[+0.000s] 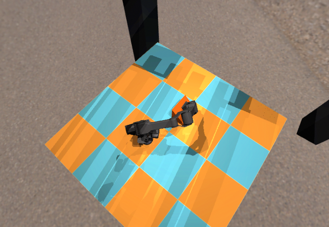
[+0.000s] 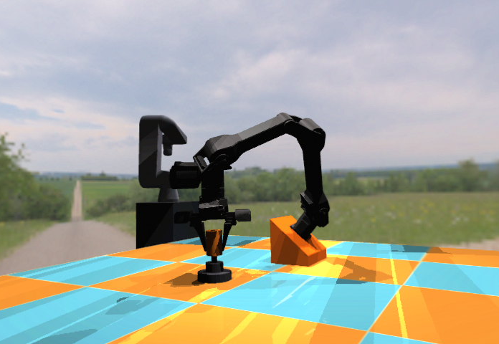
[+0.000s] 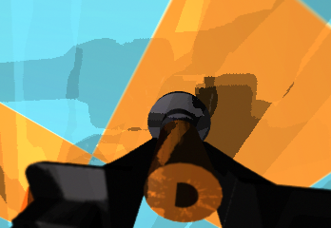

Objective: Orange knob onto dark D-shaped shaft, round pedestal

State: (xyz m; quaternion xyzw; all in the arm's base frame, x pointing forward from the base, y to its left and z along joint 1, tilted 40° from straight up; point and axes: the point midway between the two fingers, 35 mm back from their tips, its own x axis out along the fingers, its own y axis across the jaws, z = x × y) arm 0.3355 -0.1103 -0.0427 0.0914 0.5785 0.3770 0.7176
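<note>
The orange knob is 2 cm above my gripper tip. From my gripper tip the other things lie so: round pedestal 4 cm below.
</note>
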